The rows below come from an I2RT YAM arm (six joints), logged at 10 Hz.
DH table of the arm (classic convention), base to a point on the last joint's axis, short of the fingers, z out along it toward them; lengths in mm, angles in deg. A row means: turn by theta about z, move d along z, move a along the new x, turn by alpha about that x. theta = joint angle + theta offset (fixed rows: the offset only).
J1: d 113.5; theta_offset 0; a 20; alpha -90
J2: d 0; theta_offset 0; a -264; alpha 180
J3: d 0; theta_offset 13.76; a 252.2; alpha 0
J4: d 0; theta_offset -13.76; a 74; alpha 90
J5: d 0; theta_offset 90; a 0; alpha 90
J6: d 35.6; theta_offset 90; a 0; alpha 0
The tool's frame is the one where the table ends.
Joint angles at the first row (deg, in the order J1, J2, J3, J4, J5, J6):
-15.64, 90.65, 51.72, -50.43, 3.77, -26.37
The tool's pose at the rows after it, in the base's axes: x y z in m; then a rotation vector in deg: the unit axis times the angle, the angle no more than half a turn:
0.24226 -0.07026 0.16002 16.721 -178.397 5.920
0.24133 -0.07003 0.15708 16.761 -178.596 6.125
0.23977 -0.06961 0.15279 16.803 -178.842 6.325
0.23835 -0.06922 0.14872 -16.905 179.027 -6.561
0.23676 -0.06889 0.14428 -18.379 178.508 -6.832
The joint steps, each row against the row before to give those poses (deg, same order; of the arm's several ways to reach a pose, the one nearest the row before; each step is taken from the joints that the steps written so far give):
0.00, 0.00, -0.17, 0.21, 0.02, 0.00
0.00, 0.00, -0.74, 0.99, 0.05, -0.02
0.00, 0.00, -1.10, 1.37, 0.02, -0.02
0.00, 0.00, -1.05, 1.40, 0.02, -0.07
-0.02, 0.00, -1.15, 1.60, 0.02, -1.01

